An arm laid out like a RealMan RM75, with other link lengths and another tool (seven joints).
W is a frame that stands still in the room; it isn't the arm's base.
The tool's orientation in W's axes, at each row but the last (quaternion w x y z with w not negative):
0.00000, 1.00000, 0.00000, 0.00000
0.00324, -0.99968, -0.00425, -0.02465
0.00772, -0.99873, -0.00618, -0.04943
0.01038, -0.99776, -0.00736, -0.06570
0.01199, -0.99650, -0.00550, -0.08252
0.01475, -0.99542, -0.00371, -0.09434
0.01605, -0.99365, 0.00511, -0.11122
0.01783, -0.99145, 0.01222, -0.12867
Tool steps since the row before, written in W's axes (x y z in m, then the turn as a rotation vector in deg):
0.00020, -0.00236, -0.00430, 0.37, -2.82, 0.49
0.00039, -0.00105, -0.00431, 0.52, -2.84, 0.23
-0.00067, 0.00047, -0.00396, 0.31, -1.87, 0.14
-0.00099, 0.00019, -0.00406, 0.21, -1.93, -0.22
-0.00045, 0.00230, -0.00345, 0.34, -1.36, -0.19
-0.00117, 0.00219, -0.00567, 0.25, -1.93, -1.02
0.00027, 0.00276, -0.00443, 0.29, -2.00, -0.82
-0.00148, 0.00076, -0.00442, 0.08, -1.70, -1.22
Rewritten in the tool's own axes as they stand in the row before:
0.00020, 0.00236, 0.00430, 0.37, 2.82, -0.49
0.00017, 0.00108, 0.00432, 0.51, 2.84, -0.22
-0.00105, -0.00042, 0.00388, 0.30, 1.87, -0.14
-0.00151, -0.00013, 0.00390, 0.15, 1.94, 0.20
-0.00099, -0.00223, 0.00339, 0.29, 1.37, 0.21
-0.00220, -0.00204, 0.00541, 0.04, 1.96, 0.99
-0.00075, -0.00261, 0.00446, 0.13, 2.02, 0.80
-0.00258, -0.00056, 0.00392, -0.18, 1.74, 1.14

